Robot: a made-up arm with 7 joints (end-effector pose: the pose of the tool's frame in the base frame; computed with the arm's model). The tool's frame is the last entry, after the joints. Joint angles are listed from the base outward.
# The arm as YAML. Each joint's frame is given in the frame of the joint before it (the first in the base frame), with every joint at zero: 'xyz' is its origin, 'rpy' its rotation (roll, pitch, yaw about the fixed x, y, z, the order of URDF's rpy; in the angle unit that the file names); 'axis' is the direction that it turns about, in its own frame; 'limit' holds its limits. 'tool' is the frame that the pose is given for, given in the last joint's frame.
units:
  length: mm
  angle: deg
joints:
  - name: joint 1
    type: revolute
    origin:
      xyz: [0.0, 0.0, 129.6]
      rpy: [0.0, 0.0, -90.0]
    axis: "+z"
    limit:
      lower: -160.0
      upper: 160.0
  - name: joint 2
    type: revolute
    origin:
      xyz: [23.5, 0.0, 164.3]
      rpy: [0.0, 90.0, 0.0]
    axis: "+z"
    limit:
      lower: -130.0
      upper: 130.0
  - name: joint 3
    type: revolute
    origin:
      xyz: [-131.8, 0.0, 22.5]
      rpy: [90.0, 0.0, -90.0]
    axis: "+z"
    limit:
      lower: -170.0
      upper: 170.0
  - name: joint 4
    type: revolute
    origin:
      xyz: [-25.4, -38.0, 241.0]
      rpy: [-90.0, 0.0, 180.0]
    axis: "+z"
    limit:
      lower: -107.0
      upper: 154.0
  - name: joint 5
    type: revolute
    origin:
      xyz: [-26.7, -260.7, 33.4]
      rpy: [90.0, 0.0, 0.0]
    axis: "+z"
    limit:
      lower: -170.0
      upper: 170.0
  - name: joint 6
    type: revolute
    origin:
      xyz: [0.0, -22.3, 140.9]
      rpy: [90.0, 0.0, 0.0]
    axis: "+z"
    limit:
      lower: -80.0
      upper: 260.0
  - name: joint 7
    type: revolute
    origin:
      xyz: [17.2, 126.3, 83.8]
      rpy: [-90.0, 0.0, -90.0]
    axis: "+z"
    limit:
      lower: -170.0
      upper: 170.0
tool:
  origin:
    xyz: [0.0, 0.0, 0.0]
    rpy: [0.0, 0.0, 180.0]
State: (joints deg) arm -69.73 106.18 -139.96 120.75 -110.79 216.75 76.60
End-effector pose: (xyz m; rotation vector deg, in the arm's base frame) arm -0.3856 0.1476 -0.0299 -25.09 10.54 132.30
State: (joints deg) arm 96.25 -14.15 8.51 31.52 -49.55 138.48 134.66
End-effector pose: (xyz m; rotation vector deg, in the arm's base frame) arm -0.0592 0.2081 0.9963 -6.77 -33.36 23.65
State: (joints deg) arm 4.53 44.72 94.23 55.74 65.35 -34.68 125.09
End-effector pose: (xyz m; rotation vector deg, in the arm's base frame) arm -0.5309 0.3987 0.5955 160.14 7.51 -6.57
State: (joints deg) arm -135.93 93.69 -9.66 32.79 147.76 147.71 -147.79
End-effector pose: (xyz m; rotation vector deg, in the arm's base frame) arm 0.4420 0.3947 0.5456 -38.81 -2.38 57.32
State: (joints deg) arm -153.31 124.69 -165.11 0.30 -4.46 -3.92 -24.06
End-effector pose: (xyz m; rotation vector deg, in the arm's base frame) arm 0.6395 0.3391 -0.2406 -147.12 -65.29 57.16
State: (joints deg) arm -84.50 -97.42 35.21 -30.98 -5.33 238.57 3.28
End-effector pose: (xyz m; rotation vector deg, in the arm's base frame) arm -0.0658 -0.6896 0.2517 -73.52 42.05 54.53
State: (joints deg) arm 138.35 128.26 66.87 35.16 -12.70 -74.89 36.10
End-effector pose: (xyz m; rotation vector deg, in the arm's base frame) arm 0.3261 -0.5982 0.0214 -31.17 -54.43 -64.05
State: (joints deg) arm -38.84 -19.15 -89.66 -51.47 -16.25 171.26 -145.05
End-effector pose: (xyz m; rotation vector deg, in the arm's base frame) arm 0.2333 0.0738 0.7503 -141.87 -4.77 -41.61
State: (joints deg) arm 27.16 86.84 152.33 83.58 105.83 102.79 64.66
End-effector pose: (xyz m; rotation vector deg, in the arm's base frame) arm -0.3689 0.0029 -0.0555 -133.96 -42.94 15.54
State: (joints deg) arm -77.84 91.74 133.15 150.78 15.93 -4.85 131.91
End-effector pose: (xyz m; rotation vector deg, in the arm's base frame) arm 0.1757 -0.0698 0.1382 7.45 -68.17 54.26
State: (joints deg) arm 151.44 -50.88 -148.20 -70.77 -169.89 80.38 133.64
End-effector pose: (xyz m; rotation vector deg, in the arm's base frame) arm -0.6201 0.3616 0.3434 153.52 23.90 -85.95
